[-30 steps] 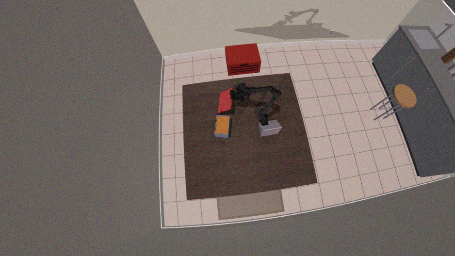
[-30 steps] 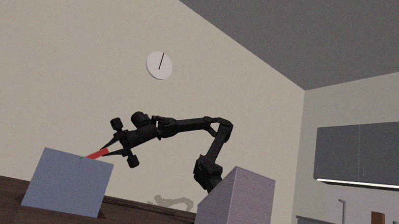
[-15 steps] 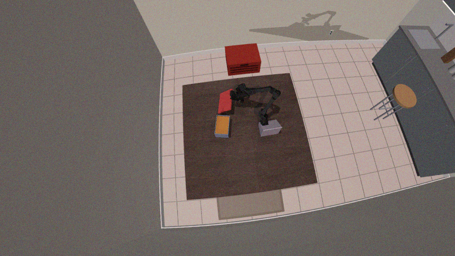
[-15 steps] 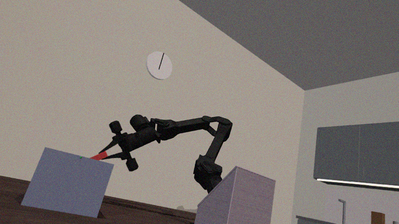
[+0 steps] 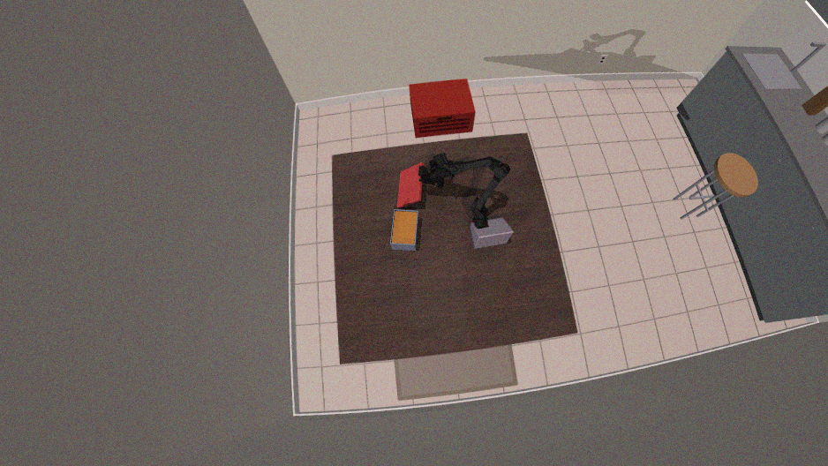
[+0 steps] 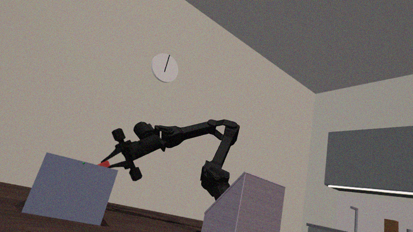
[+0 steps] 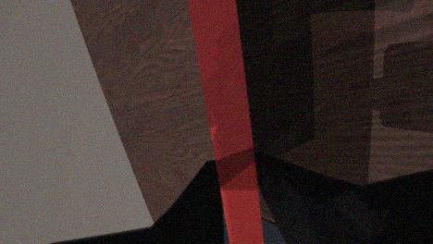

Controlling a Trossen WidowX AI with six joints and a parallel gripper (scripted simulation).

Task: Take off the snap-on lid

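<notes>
Right now the red lid is 6 cm ahead of my gripper tip, 2 cm to the right of it and 5 cm below it. The rest, counted from my gripper tip: blue-grey storage box (15 cm ahead, 24 cm to the left, 7 cm below).
</notes>
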